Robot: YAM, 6 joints.
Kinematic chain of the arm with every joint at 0, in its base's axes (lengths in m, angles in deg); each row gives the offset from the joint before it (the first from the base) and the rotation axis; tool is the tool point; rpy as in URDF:
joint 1: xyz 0 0 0.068 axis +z
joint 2: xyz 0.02 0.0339 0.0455 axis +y
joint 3: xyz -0.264 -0.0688 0 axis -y
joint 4: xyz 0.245 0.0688 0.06 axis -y
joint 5: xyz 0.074 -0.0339 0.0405 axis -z
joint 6: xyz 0.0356 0 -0.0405 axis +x
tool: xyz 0 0 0 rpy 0 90 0
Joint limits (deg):
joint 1: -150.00..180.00
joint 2: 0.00..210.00
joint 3: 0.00..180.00
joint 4: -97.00..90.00
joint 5: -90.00..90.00
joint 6: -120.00..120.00
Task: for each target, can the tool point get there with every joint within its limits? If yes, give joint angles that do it. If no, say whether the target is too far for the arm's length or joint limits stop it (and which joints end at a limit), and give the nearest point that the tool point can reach.
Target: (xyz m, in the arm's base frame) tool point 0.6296 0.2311 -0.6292
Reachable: no: too far | nearest point 0.4265 0.1566 -0.3162 | short by 0.381 m
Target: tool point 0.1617 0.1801 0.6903
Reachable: yes | joints 45.51 102.77 155.22 2.71 -17.72 -18.42
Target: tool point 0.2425 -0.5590 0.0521
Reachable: yes | joints -69.60 176.96 157.19 -13.73 -65.51 -16.32
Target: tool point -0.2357 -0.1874 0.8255
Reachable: no: too far | nearest point -0.1956 -0.1555 0.6956 | short by 0.140 m
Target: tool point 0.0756 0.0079 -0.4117
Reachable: no: joint limits stop it (at a limit: joint 2) | nearest point 0.1026 0.0107 -0.3498 | short by 0.068 m
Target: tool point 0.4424 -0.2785 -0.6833
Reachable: no: too far | nearest point 0.3271 -0.2059 -0.3530 | short by 0.357 m
